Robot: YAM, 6 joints.
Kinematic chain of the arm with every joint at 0, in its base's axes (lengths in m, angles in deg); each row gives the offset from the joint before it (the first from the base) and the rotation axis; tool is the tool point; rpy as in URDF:
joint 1: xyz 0 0 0.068 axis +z
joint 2: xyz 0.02 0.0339 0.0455 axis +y
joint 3: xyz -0.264 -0.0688 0 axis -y
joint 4: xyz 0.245 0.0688 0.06 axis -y
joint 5: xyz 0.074 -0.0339 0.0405 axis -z
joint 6: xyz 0.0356 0 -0.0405 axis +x
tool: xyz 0 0 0 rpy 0 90 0
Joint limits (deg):
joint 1: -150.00..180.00
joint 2: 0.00..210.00
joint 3: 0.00..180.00
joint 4: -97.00..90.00
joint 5: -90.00..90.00
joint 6: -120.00..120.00
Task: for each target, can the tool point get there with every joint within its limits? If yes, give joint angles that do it. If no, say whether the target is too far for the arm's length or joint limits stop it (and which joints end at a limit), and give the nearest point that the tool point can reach.
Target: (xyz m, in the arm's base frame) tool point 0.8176 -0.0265 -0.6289
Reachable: no: too far | nearest point 0.4952 -0.0161 -0.2831 | short by 0.473 m
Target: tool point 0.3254 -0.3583 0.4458
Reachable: yes | joints -44.57 133.47 161.44 -44.19 49.18 64.31
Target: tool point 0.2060 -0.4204 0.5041
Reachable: yes | joints -67.56 132.98 146.17 49.81 -57.10 -100.42
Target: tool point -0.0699 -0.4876 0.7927
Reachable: no: too far | nearest point -0.0536 -0.3736 0.6272 | short by 0.202 m
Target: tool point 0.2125 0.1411 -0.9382
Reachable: no: too far | nearest point 0.2092 0.1389 -0.3803 | short by 0.558 m
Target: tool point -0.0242 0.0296 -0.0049
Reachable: yes | joints -90.93 185.89 22.13 -36.70 43.78 10.56
